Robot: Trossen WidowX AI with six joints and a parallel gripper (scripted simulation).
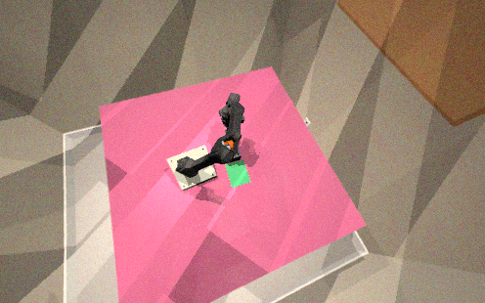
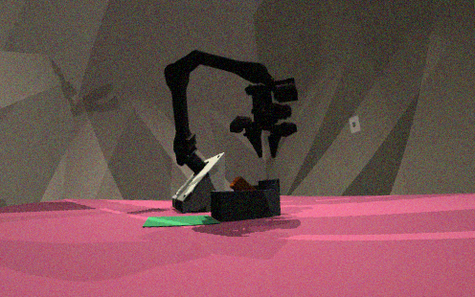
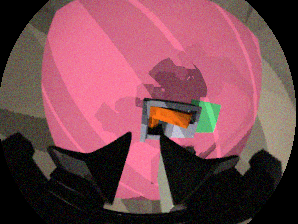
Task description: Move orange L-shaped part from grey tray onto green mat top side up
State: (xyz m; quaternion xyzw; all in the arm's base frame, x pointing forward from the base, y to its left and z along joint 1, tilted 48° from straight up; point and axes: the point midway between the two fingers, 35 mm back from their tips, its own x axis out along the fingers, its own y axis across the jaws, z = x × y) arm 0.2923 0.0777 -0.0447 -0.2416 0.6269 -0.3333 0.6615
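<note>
Right now my gripper tip is 110 mm above the orange L-shaped part, 40 mm to the left of it and 10 mm past it. From my gripper tip the other things lie so: green mat (220 mm to the right, 160 mm below, 40 mm behind).
</note>
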